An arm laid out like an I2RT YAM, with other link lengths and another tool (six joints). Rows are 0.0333 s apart.
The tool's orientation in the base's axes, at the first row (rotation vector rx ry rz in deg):
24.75, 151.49, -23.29
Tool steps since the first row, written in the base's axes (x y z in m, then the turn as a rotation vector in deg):
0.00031, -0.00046, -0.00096, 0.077, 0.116, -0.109
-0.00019, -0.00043, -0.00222, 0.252, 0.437, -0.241
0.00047, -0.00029, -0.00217, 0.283, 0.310, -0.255
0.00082, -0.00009, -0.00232, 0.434, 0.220, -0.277
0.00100, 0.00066, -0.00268, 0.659, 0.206, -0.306
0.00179, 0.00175, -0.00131, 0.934, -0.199, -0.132
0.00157, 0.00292, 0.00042, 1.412, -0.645, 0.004
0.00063, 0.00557, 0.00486, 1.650, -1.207, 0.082
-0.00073, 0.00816, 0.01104, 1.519, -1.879, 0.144
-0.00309, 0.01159, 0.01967, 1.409, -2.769, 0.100
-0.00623, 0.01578, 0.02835, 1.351, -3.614, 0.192
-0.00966, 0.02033, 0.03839, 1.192, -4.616, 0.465
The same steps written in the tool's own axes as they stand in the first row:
0.00006, -0.00010, 0.00110, 0.010, 0.156, 0.082
0.00107, 0.00001, 0.00200, -0.005, 0.539, 0.149
0.00051, 0.00037, 0.00215, -0.055, 0.438, 0.216
0.00033, 0.00071, 0.00234, -0.196, 0.415, 0.321
0.00051, 0.00153, 0.00245, -0.379, 0.489, 0.433
-0.00053, 0.00251, 0.00118, -0.790, 0.183, 0.522
-0.00086, 0.00313, -0.00080, -1.367, -0.079, 0.732
-0.00144, 0.00425, -0.00590, -1.738, -0.521, 0.945
-0.00248, 0.00480, -0.01264, -1.811, -1.192, 1.077
-0.00356, 0.00524, -0.02215, -1.905, -2.030, 1.383
-0.00382, 0.00607, -0.03225, -2.094, -2.839, 1.575
-0.00437, 0.00684, -0.04376, -2.316, -3.864, 1.627

